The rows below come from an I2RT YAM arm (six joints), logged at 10 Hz.
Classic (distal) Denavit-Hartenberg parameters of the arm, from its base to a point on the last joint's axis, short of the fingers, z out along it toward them. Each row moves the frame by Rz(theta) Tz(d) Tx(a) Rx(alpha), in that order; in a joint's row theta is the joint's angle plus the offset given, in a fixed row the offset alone. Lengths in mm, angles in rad.
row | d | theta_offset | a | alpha
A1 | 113.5 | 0 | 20 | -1.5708
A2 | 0 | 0 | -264 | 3.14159
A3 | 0 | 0.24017 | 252.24 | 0
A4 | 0 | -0.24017 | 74 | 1.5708
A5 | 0 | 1.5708 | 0 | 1.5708
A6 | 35.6 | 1.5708 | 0 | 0
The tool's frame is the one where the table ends.
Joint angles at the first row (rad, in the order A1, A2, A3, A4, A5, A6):
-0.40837, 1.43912, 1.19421, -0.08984, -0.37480, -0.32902
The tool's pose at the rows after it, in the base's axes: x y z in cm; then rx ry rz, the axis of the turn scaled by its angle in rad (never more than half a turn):
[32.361 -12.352 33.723 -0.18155 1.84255 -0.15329]
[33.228 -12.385 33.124 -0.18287 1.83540 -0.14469]
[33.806 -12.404 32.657 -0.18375 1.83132 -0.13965]
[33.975 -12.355 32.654 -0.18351 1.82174 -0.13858]
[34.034 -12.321 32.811 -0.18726 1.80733 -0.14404]
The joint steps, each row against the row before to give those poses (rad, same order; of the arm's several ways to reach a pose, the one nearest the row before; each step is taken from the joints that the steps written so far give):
0.00611, 0.02401, 0.00037, 0.05912, 0.00000, 0.00839
0.00875, 0.03168, 0.00193, 0.03701, 0.00036, 0.00839
0.00575, 0.02176, 0.00001, 0.02594, 0.00079, 0.00496
0.00306, 0.00456, -0.00002, 0.01488, 0.00039, 0.00497
0.00151, 0.00000, -0.00002, 0.01527, 0.00037, -0.00001

